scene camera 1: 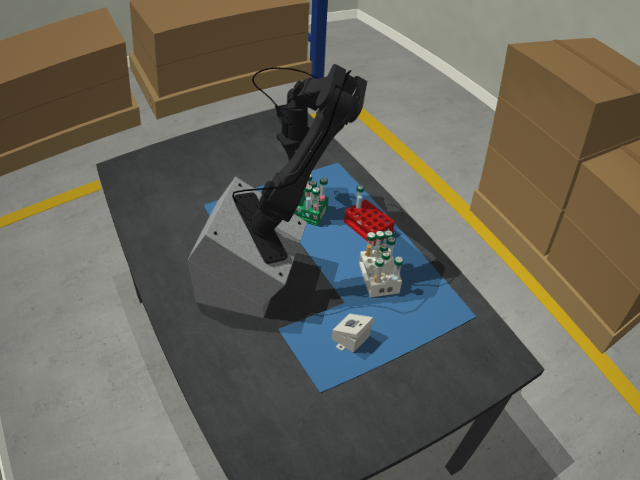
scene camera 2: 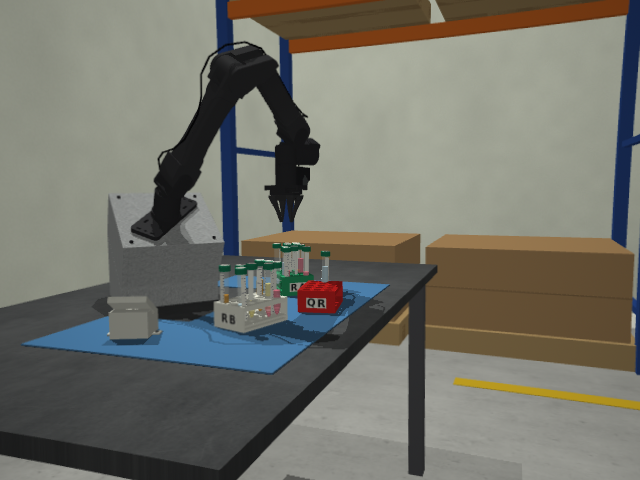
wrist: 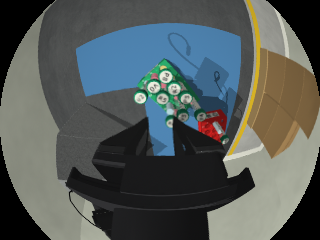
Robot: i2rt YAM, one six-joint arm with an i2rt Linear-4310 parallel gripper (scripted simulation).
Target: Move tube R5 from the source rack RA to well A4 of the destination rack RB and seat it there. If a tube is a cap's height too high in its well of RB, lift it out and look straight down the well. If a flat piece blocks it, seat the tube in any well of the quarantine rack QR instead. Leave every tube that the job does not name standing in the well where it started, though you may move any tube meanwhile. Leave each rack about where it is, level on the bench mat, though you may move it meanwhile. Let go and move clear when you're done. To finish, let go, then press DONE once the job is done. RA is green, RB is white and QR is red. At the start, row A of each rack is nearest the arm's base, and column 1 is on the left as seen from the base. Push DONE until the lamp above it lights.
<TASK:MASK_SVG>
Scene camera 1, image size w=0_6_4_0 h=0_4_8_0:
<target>red rack QR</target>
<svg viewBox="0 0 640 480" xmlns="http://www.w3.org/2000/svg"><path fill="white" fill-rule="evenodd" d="M345 210L344 223L366 241L368 241L367 233L369 232L375 234L377 231L384 233L389 230L393 232L395 221L366 199L362 201L361 209L357 209L356 205Z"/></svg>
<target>white rack RB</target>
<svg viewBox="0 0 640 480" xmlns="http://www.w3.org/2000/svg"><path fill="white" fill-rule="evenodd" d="M360 252L359 265L369 296L377 297L400 293L402 284L400 274L398 280L392 280L395 266L393 256L388 261L387 266L390 265L390 267L387 267L386 275L381 274L380 283L375 283L375 260L379 258L379 255L374 255L374 250L370 257L365 256L366 251Z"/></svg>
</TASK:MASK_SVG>
